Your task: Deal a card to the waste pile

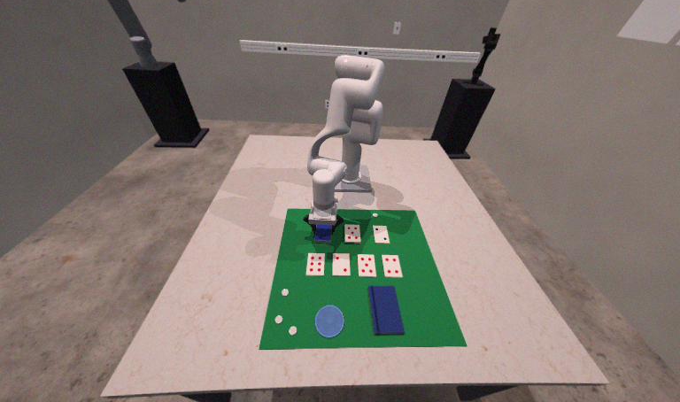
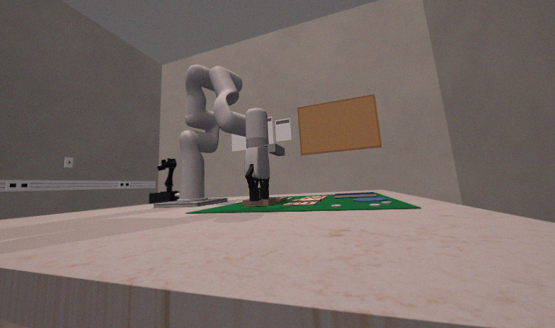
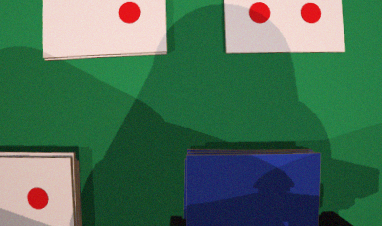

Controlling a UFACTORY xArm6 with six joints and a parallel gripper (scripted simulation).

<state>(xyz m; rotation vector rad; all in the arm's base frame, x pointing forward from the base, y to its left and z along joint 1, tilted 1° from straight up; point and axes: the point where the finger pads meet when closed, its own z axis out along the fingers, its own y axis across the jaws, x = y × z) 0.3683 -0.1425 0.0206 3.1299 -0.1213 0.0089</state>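
Right now my hand is 13 cm short of the green mat, 13 cm to the right of it and 4 cm above it. From my hand the other things lie so: blue box 30 cm ahead, 19 cm to the left, 2 cm below.
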